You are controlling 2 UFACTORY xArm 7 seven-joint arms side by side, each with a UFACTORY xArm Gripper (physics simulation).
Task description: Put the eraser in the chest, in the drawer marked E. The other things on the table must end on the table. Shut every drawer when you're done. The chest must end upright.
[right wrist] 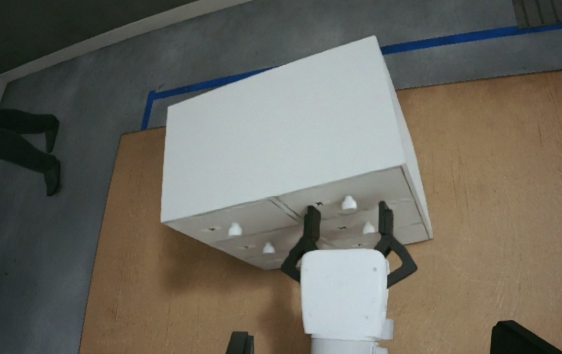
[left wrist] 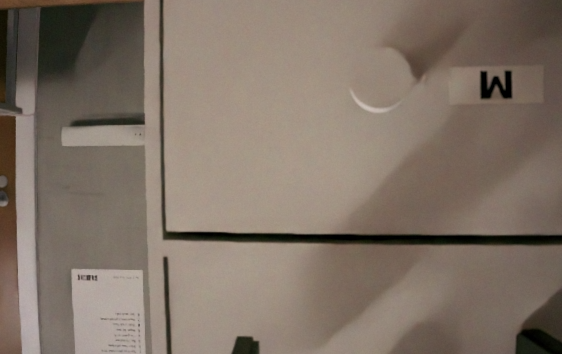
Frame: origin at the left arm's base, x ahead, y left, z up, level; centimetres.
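Where they show: left gripper, fingertip midpoint: (right wrist: pixel 348 206).
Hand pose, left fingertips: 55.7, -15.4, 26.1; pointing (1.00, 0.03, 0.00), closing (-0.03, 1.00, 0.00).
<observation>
Each offset is from my left fingertips to the top centre of the thing, as dx, dy, dz. "pt": to the spot under its first point. Level surfaces: height alone.
The white chest @(+8.2, +9.4, +6.9) (right wrist: pixel 285 130) stands upright on the table, its drawers looking shut in the right wrist view. The drawer marked M @(+8.6, +1.3, -4.7) (left wrist: pixel 275 150) (right wrist: pixel 325 227) shows upside down in the left wrist view, with its round knob and label. Part of the E drawer (left wrist: pixel 225 280) (right wrist: pixel 295 201) shows beside it; in the right wrist view it is the top right drawer. My left gripper (left wrist: pixel 390 345) (right wrist: pixel 348 206) is open, its fingers on either side of the E drawer's knob @(pt -0.1, -0.7, +2.0) (right wrist: pixel 349 202). My right gripper is open, away from the chest. The eraser does not show.
The wooden table @(dz -26.1) (right wrist: pixel 480 200) extends around the chest. Blue tape (right wrist: pixel 450 41) marks the grey floor behind it. Dark leg-like shapes (right wrist: pixel 30 142) are at the left. A white sheet (left wrist: pixel 107 310) and a white bar (left wrist: pixel 102 135) show beyond the chest in the left wrist view.
</observation>
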